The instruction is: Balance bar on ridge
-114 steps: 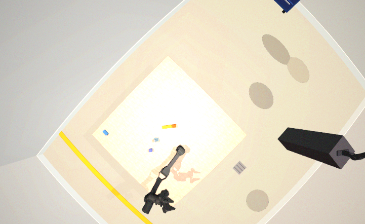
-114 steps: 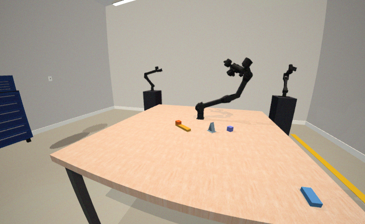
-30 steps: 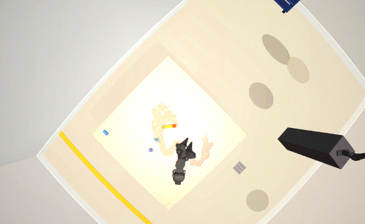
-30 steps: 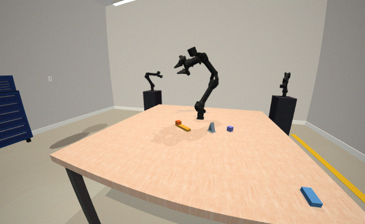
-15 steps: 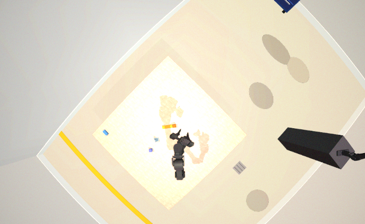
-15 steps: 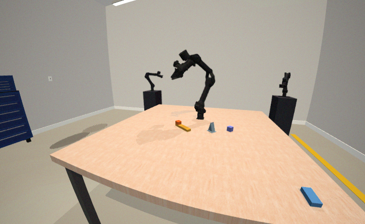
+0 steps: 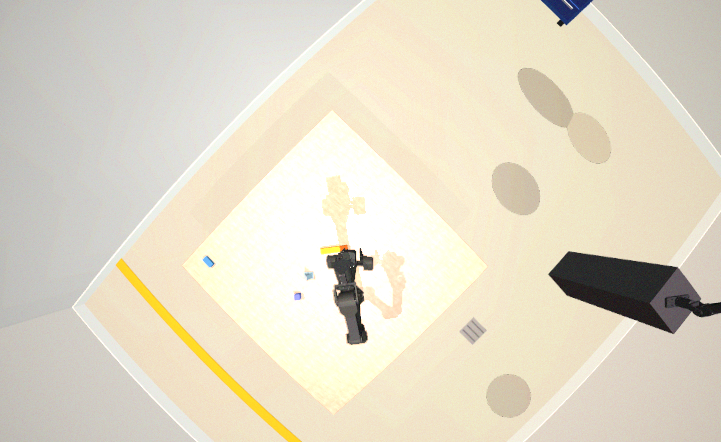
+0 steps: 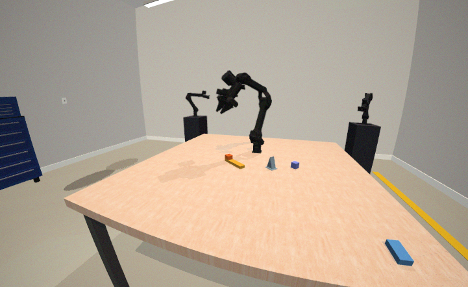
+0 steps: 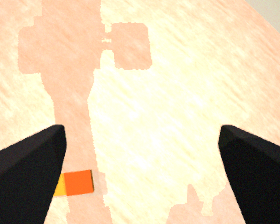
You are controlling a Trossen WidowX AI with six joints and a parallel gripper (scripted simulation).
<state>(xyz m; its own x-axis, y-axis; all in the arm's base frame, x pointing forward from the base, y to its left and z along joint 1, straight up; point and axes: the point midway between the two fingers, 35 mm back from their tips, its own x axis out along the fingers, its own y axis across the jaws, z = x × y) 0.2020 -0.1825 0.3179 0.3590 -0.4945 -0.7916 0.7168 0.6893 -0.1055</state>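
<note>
Right now my gripper tip is 270 mm above the yellow bar, 90 mm to the right of it and 30 mm short of it. Round my gripper tip: flat blue block (700 mm to the left, 530 mm ahead, 280 mm below); small purple cube (450 mm to the left, 270 mm below, 10 mm ahead).
</note>
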